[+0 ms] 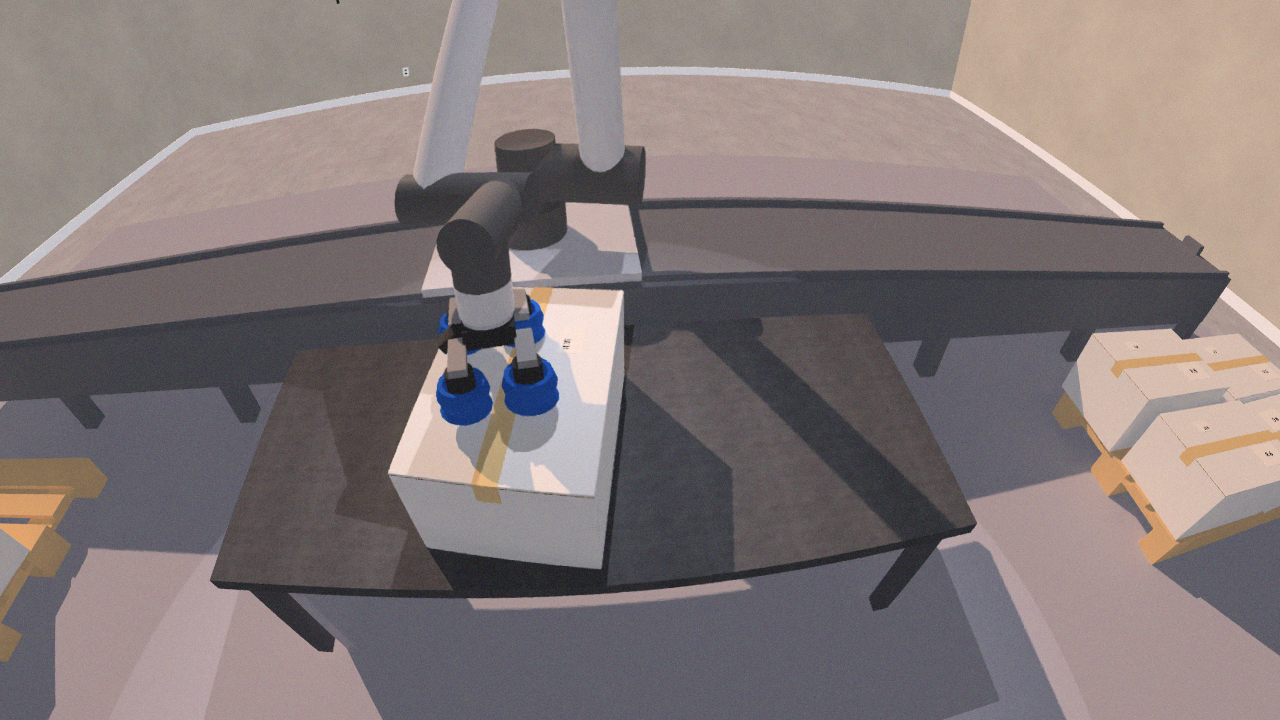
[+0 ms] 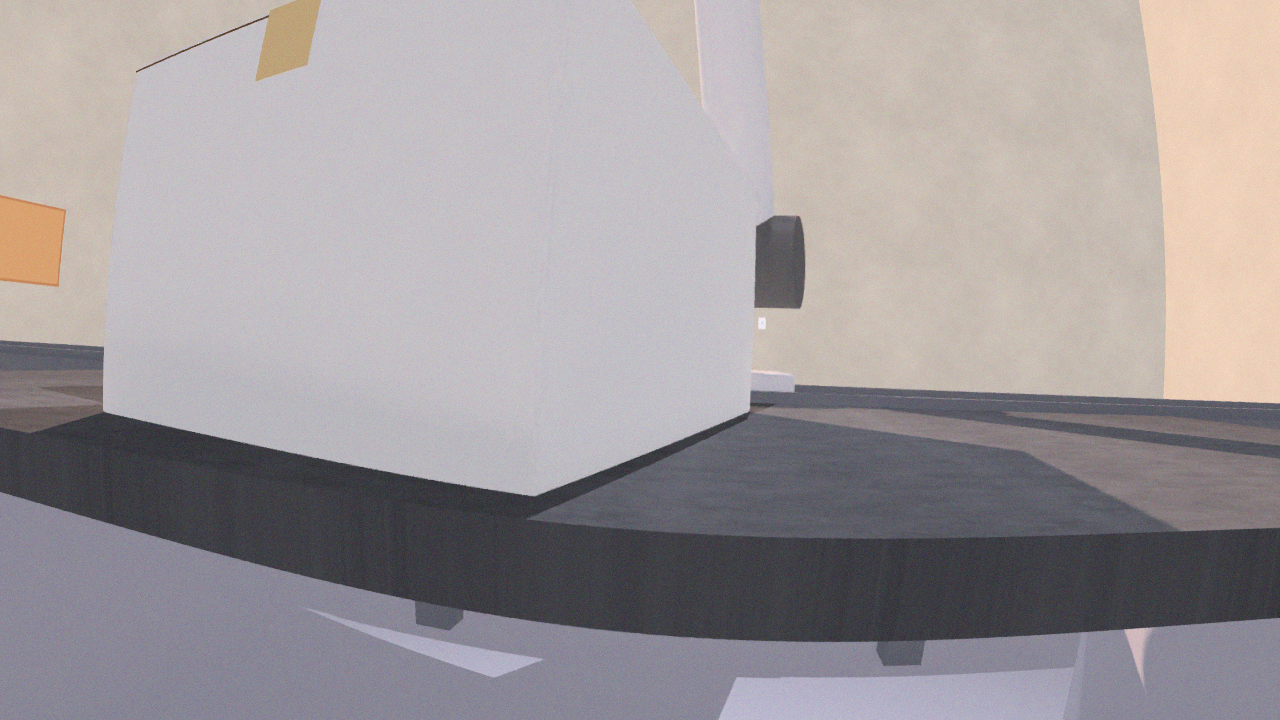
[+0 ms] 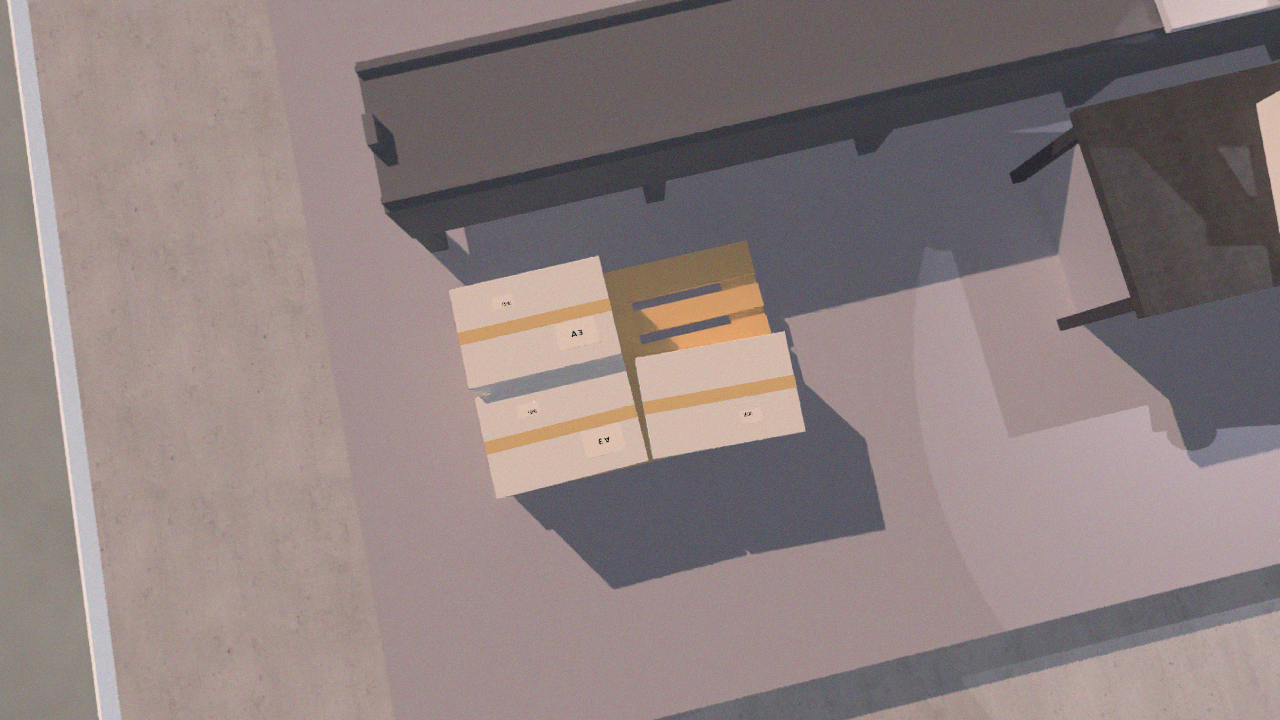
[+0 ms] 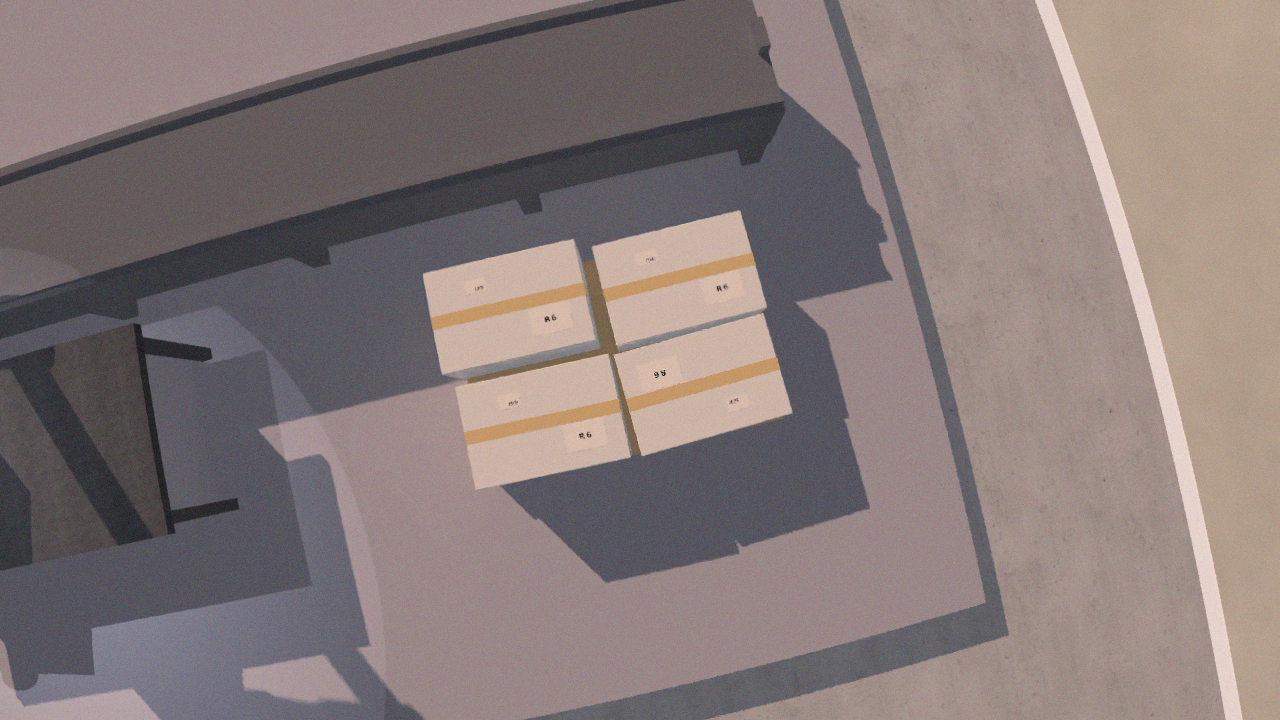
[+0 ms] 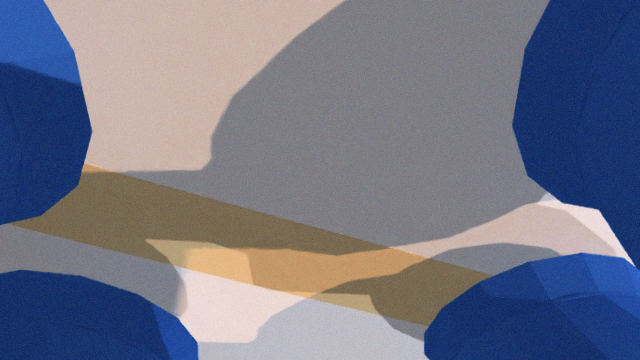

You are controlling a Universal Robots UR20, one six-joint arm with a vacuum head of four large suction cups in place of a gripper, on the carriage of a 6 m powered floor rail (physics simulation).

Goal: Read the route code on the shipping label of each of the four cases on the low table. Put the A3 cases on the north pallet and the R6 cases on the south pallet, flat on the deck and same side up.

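Seen in the pictures: end effector, tool point: [image 1: 495, 367] [image 5: 309, 242]; arm's base, origin of the base link: [image 1: 532, 232].
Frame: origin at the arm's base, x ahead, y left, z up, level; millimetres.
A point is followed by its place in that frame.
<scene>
One white case [image 1: 572, 420] @[x 1090, y 132, z 228 mm] [image 2: 358, 250] @[x 1244, y 59, z 65 mm] [image 5: 150, 90] @[x 1021, y -53, z 228 mm] stands on the low table [image 1: 823, 376] @[x 763, y 793, z -40 mm] [image 2: 805, 586] @[x 1300, y 268, z -58 mm]. Its top shows a tape strip and a small label too small to read; no route code shows. My suction gripper [image 1: 492, 360] @[x 960, y -16, z 252 mm] [image 5: 315, 185] @[x 960, y -16, z 252 mm] is open, its four blue cups a little above this case's top, toward the left, with shadows under them. The north pallet [image 3: 689, 261] @[x 634, y -2226, z -425 mm] [image 1: 53, 474] @[x 687, y -2119, z -426 mm] bears three cases: two [image 3: 528, 358] @[x 926, y -2925, z -136 mm] [image 3: 537, 465] @[x 1311, y -2982, z -186 mm] labelled A3, and one [image 3: 707, 367] @[x 1105, y -2292, z -182 mm] whose route code does not show. Four cases [image 4: 501, 344] @[x 896, y 2391, z -127 mm] [image 4: 671, 313] @[x 921, y 3013, z -173 mm] [image 4: 501, 465] @[x 1318, y 2293, z -152 mm] [image 4: 716, 425] @[x 1355, y 3077, z -175 mm] labelled R6 fill the south pallet [image 4: 600, 308] @[x 801, y 2760, z -427 mm] [image 1: 1163, 546] @[x 1375, y 2172, z -478 mm].
The floor rail [image 1: 895, 237] [image 3: 626, 116] [image 4: 402, 134] runs behind the table and both pallets. The arm's carriage [image 1: 590, 241] @[x 93, y 201, z 0 mm] stands on it behind the case. The north pallet's bare deck is at its rail side, nearest the table.
</scene>
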